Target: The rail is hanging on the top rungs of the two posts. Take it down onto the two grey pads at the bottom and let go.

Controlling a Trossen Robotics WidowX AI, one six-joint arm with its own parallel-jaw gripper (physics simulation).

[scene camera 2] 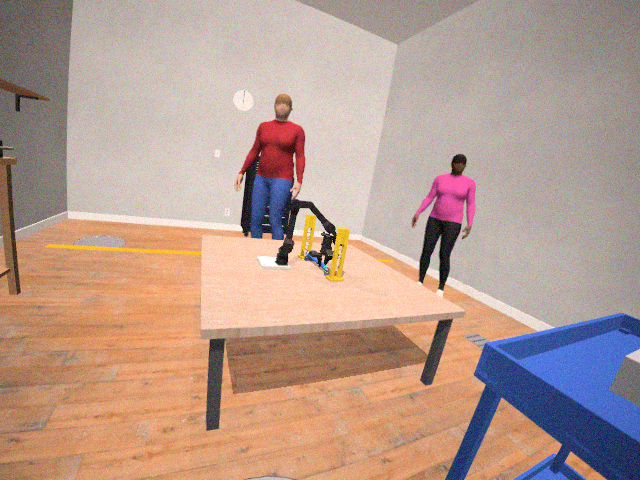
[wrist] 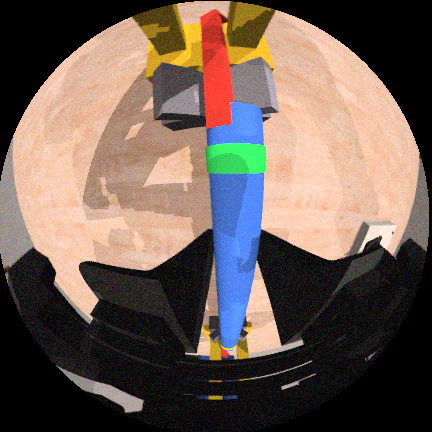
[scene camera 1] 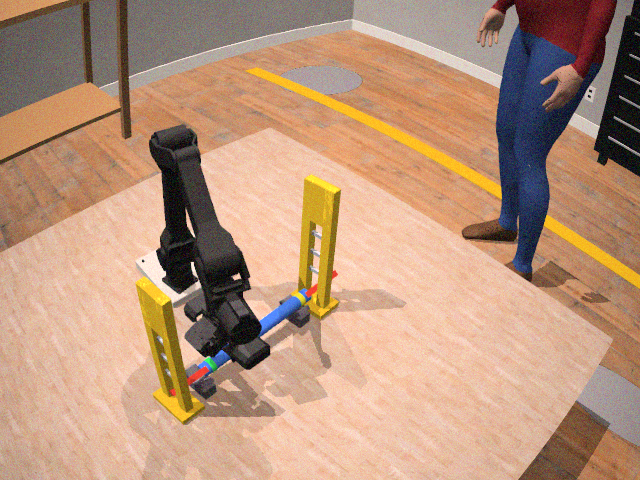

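Seen in the pictures: gripper, between the fingertips: (scene camera 2: 321, 267) (wrist: 233, 234) (scene camera 1: 229, 356); arm's base, origin of its link: (scene camera 2: 281, 263) (scene camera 1: 179, 280).
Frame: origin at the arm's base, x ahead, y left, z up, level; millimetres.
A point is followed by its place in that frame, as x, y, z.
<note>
The rail (scene camera 1: 279, 316) @[255, 48, 31] (wrist: 237, 200) @[237, -117, 28], blue with red ends and green and yellow bands, lies low across the two posts, at the level of the grey pads. My gripper (scene camera 1: 228, 345) @[237, -83, 1] (wrist: 233, 234) @[237, -83, 1] is shut on the rail's blue middle. One yellow post (scene camera 1: 157, 304) @[262, -246, 277] stands at the green-band end and the other yellow post (scene camera 1: 320, 204) @[257, 154, 244] at the yellow-band end. The red ends reach into the post openings, below the visible rungs. One grey pad (scene camera 1: 205, 387) @[270, -184, 19] (wrist: 177, 92) @[258, -170, 20] is under the green-band end, the other grey pad (scene camera 1: 298, 316) @[273, 87, 14] under the yellow-band end. Exact contact with the pads is hard to tell.
The posts stand on the wooden table (scene camera 1: 439, 361) @[559, 193, -18] (scene camera 2: 289, 294) @[-112, -377, -18]. The arm's white base plate (scene camera 1: 149, 266) @[-88, -23, 2] (scene camera 2: 266, 262) @[-88, 16, 2] is behind the rail. A person in red (scene camera 2: 280, 149) stands beyond the table. A blue cart (scene camera 2: 563, 361) stands at the right in the second scene view.
</note>
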